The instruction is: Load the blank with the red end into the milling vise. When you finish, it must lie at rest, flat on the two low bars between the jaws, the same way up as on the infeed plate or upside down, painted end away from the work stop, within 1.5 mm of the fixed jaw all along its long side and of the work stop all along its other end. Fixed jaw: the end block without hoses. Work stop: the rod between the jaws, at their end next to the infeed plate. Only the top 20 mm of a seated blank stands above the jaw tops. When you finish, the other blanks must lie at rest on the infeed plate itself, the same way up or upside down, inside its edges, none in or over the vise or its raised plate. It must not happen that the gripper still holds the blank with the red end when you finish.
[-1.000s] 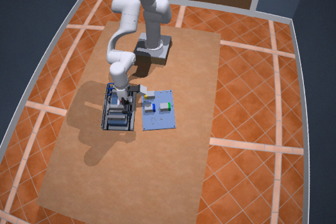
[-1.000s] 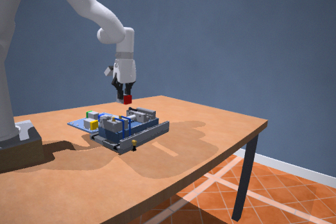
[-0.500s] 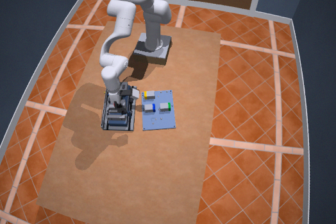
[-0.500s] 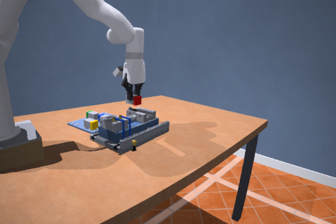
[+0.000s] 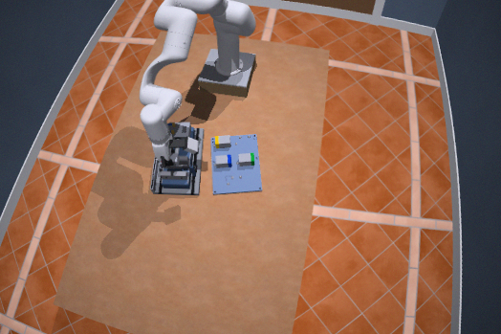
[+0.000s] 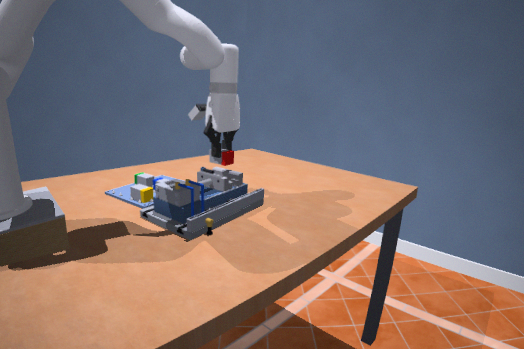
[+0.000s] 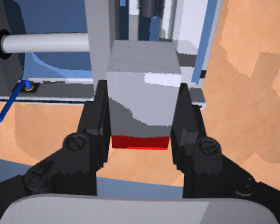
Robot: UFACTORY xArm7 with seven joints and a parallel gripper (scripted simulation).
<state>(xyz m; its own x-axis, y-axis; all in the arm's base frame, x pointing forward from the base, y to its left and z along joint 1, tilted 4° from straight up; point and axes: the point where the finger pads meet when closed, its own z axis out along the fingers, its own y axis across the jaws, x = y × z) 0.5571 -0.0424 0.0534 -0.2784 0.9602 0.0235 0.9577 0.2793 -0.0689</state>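
Right now my hand is 30 mm past the grey end block and 90 mm above it. The rest, counted from my hand: red-ended blank 20 mm below; then hosed block 160 mm behind, 40 mm to the right, 90 mm below; then work stop rod 10 mm behind, 50 mm to the left, 80 mm below.
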